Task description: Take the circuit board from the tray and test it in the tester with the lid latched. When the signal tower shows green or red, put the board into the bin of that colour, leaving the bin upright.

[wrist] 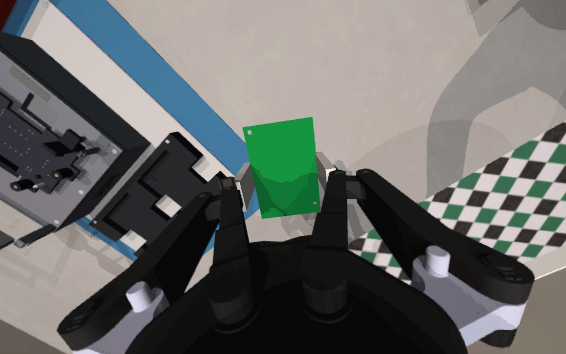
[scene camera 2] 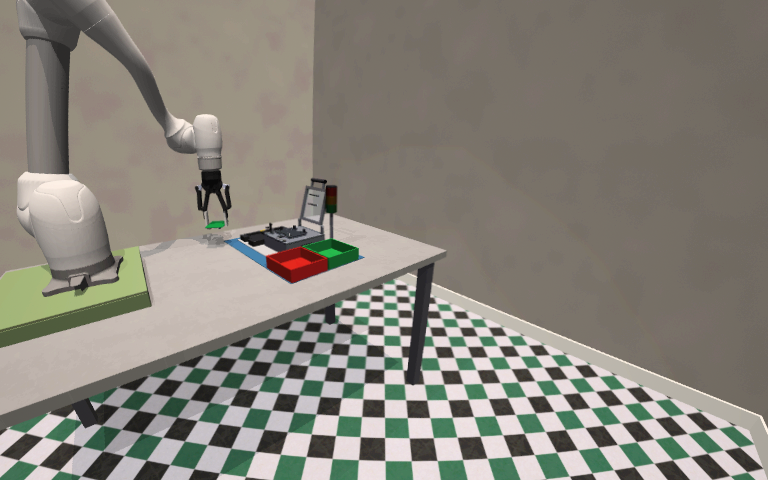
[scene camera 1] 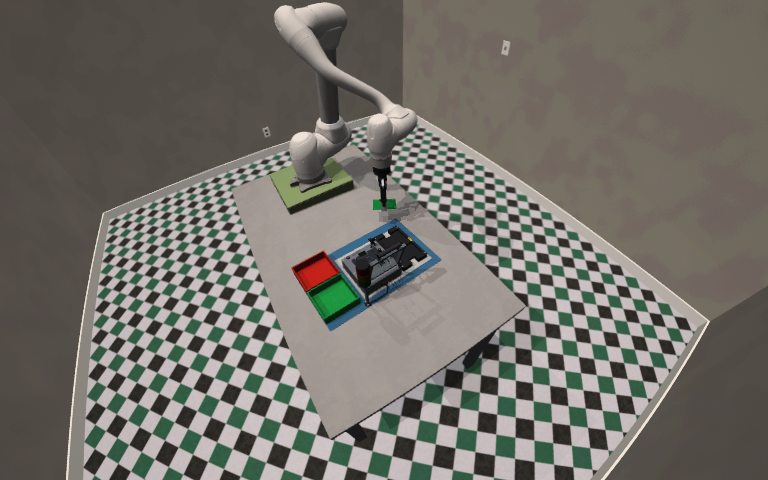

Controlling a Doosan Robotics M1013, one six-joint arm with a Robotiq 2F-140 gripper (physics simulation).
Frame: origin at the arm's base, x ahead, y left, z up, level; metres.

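Seen in the pictures: gripper, fingertip midpoint: (wrist: 284, 168) (scene camera 2: 217, 226) (scene camera 1: 383, 205); arm's base at its link origin: (scene camera 2: 87, 275) (scene camera 1: 312, 179).
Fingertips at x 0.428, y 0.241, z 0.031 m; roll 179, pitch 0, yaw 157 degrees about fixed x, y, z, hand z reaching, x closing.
Note:
Pixels of each thing's top centre, then the offset from my fingertips to it. "spot": a spot on its surface instead. Level surfaces: height alone.
- green circuit board at its top centre: (wrist: 284, 173) (scene camera 2: 217, 223) (scene camera 1: 384, 204) 0.002 m left, 0.001 m ahead, 0.009 m up
- signal tower at a spot on its surface: (scene camera 1: 363, 274) spot: 0.276 m right, 0.425 m ahead, 0.146 m up
- red bin at its top centre: (scene camera 2: 296, 257) (scene camera 1: 315, 269) 0.409 m right, 0.184 m ahead, 0.039 m down
- green bin at its top centre: (scene camera 2: 330, 247) (scene camera 1: 332, 294) 0.383 m right, 0.332 m ahead, 0.039 m down
- blue mat at its surface level: 0.084 m down
My gripper (scene camera 1: 383, 204) (scene camera 2: 215, 221) (wrist: 284, 168) is shut on the green circuit board (scene camera 1: 391, 204) (scene camera 2: 215, 225) (wrist: 282, 155). It holds the board by two opposite edges, roughly level, above the table and on the robot-base side of the tray. The black tray (scene camera 1: 414, 249) (scene camera 2: 253, 236) (wrist: 180, 172) shows empty recesses in the wrist view. The grey tester (scene camera 2: 294, 240) (wrist: 75, 192) stands beside it, its lid (scene camera 2: 313, 204) raised. The signal tower (scene camera 1: 363, 274) (scene camera 2: 331, 199) looks unlit. The red bin (scene camera 1: 315, 271) (scene camera 2: 283, 270) and green bin (scene camera 1: 334, 298) (scene camera 2: 342, 259) stand upright and empty.
A blue mat (scene camera 1: 345, 319) (scene camera 2: 245, 251) (wrist: 165, 85) lies under the tray, tester and bins. The raised lid and the tower stand tall at the tester's far side in scene camera 2. The arm's base stands on a light green slab (scene camera 1: 288, 196) (scene camera 2: 130, 277).

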